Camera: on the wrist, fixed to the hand. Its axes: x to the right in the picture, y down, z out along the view.
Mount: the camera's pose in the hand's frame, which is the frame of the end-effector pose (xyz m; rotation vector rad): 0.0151 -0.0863 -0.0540 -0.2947 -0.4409 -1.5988
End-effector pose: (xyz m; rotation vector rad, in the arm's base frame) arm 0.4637 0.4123 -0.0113 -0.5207 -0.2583 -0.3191
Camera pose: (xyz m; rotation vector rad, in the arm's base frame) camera 0.4550 0.3098 -0.0134 -0.5769 -1.0574 -1.8225
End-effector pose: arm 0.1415 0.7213 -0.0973 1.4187 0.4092 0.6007
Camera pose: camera 0.1333 0.7694 -0.1879 0.5525 0.8690 -0.9001
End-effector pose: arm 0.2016 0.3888 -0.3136 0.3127 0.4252 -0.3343
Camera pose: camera 0.1632 0.3270 -0.3864 -0.4727 0.1961 -1.8391
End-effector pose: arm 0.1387 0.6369 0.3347 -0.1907 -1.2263 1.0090
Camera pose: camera 0.2304 0.6186 0.3778 0.7447 -1.4038 -0.5585
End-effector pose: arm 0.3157 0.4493 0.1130 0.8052 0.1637 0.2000
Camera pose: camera 0.3283 0.4322 0.0123 0.2275 0.3042 -1.4183
